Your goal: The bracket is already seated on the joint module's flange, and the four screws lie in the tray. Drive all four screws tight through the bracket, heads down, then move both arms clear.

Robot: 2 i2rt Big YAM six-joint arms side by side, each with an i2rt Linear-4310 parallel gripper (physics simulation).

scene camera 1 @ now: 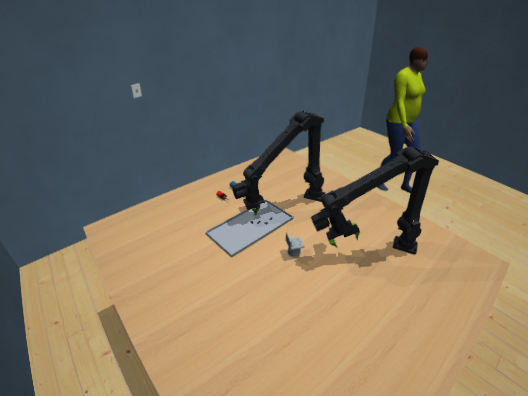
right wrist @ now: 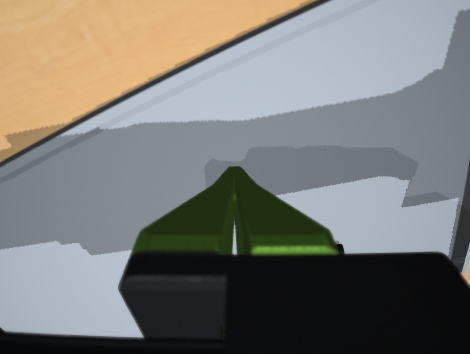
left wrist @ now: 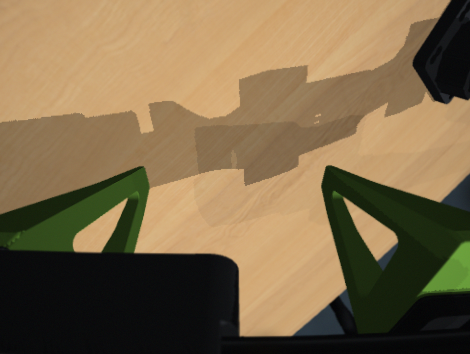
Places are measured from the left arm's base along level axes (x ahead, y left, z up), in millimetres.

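Pixels of known places: left gripper, fingertip midpoint: (scene camera 1: pixel 347 243) (left wrist: pixel 235 176); right gripper, fingertip midpoint: (scene camera 1: pixel 255 214) (right wrist: pixel 234 176); left arm's base at its link origin: (scene camera 1: pixel 404 246) (left wrist: pixel 446 54); right arm's base at its link origin: (scene camera 1: pixel 314 196).
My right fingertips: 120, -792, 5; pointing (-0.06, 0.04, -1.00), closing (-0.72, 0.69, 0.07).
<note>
Ahead of a thing's pixels: the offset from my right fingertips to its top centre, as dx, dy, dz.
Several small dark screws {+54, +49, +10} (scene camera 1: pixel 258 222) lie apart on the right part of the grey tray {+91, +22, +11} (scene camera 1: pixel 230 241) (right wrist: pixel 300 75). The pale bracket (scene camera 1: pixel 296 243) sits on the small grey joint module {+166, +298, +59} (scene camera 1: pixel 294 253), right of the tray. My right gripper (scene camera 1: pixel 256 211) (right wrist: pixel 234 176) is over the tray, left of the screws or close by them, its green fingertips together with no screw visible between them. In the right wrist view the gripper hides most of the tray's near part; a small dark bit shows at its right edge. My left gripper (scene camera 1: pixel 345 240) (left wrist: pixel 235 176) is open and empty above the table, right of the bracket.
A red tool {-49, -242, +29} (scene camera 1: pixel 221 194) with a thin tip lies behind the tray, and a blue object {-148, -166, +36} (scene camera 1: pixel 233 184) shows beside the right arm's wrist. A person (scene camera 1: pixel 407 100) in a yellow top stands beyond the table at the right. Both arms cast shadows on the table.
</note>
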